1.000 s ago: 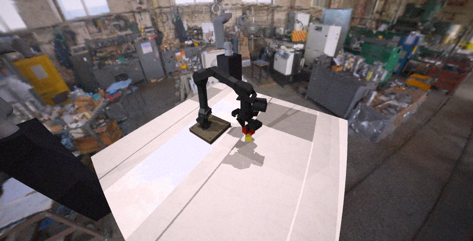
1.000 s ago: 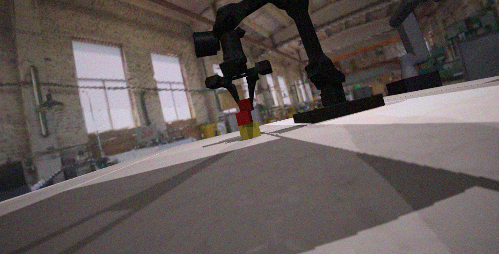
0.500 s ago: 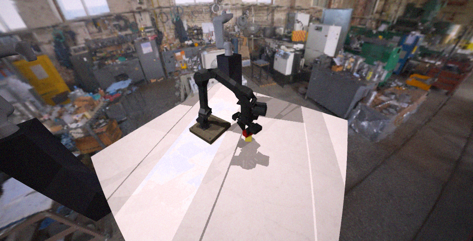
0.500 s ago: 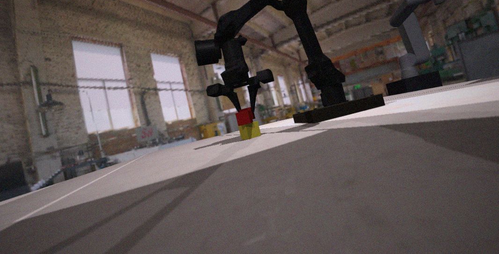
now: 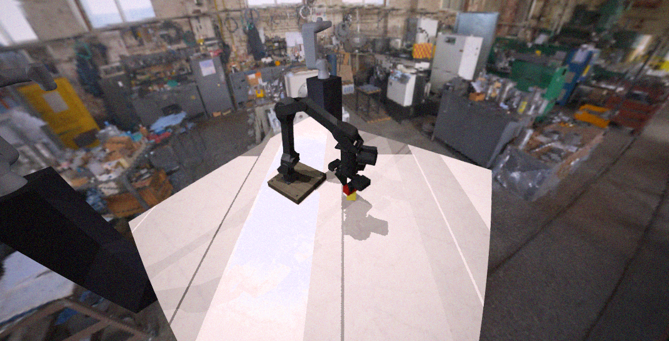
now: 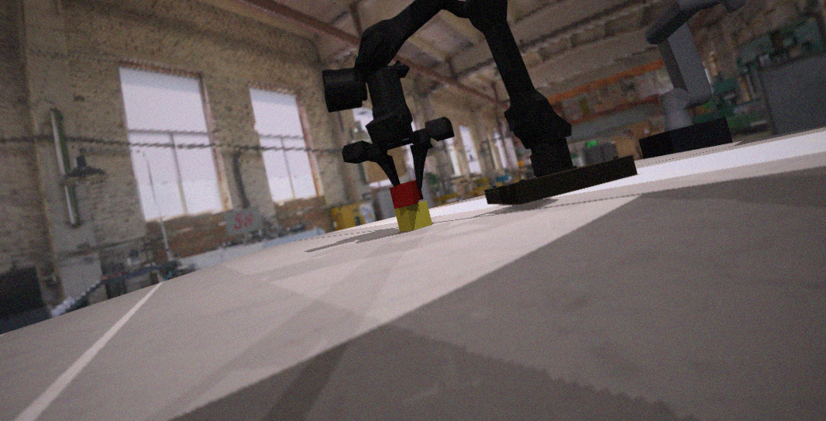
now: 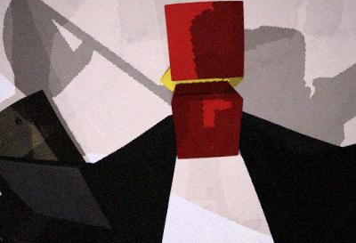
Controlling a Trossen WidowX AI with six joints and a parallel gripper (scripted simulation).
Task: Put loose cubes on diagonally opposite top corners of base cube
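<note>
Right now the yellow cube is 40 mm below my gripper tip and 20 mm to the left of it.
</note>
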